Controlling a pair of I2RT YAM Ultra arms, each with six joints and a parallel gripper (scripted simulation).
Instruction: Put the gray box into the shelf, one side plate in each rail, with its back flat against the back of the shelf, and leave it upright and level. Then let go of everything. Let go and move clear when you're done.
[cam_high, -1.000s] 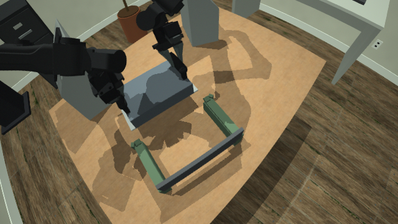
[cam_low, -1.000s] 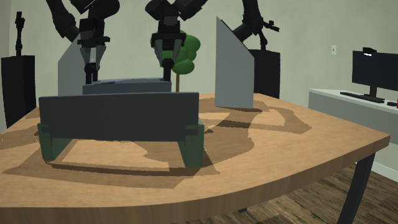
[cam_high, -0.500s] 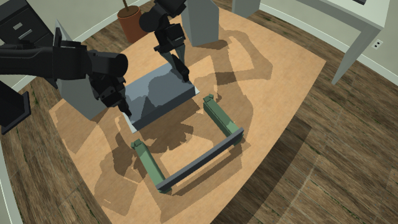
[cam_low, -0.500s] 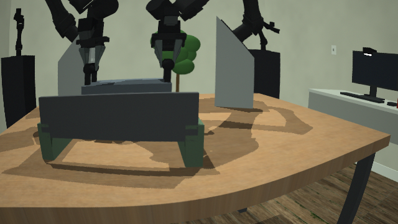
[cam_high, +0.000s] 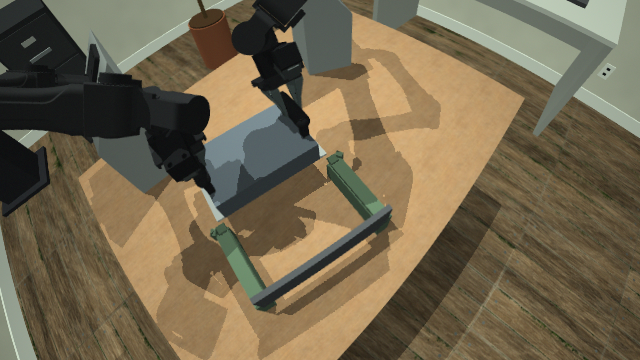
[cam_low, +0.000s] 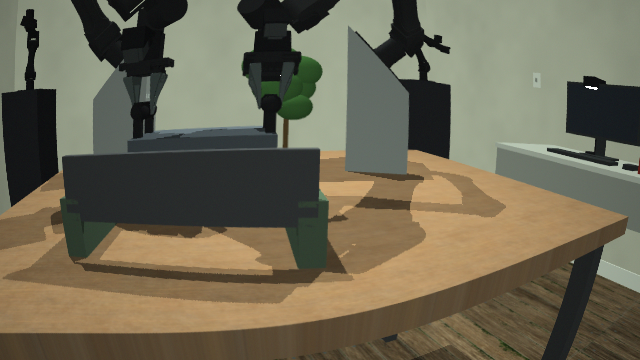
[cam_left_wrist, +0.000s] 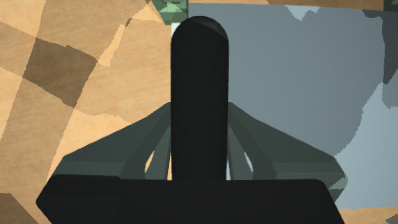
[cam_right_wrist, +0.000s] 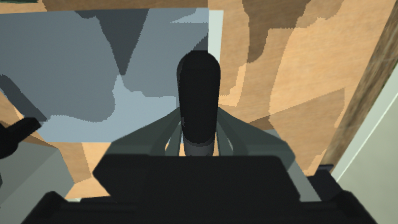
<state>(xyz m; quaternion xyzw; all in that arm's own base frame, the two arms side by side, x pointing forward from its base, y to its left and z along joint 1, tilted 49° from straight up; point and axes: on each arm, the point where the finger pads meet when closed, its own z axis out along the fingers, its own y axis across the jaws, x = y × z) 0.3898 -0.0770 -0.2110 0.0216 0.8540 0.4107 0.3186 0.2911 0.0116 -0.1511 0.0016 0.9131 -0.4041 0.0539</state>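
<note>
Now: the gray box 10 mm behind my left hand, 120 mm to the right of it and 50 mm below it. Also, from my left hand: dark back panel: 280 mm ahead, 140 mm to the right, 80 mm below.
My right hand is 10 mm short of the gray box, 120 mm to the right of it and 50 mm above it. From my right hand the other things lie so: dark back panel (290 mm ahead, 100 mm to the left, 70 mm below).
</note>
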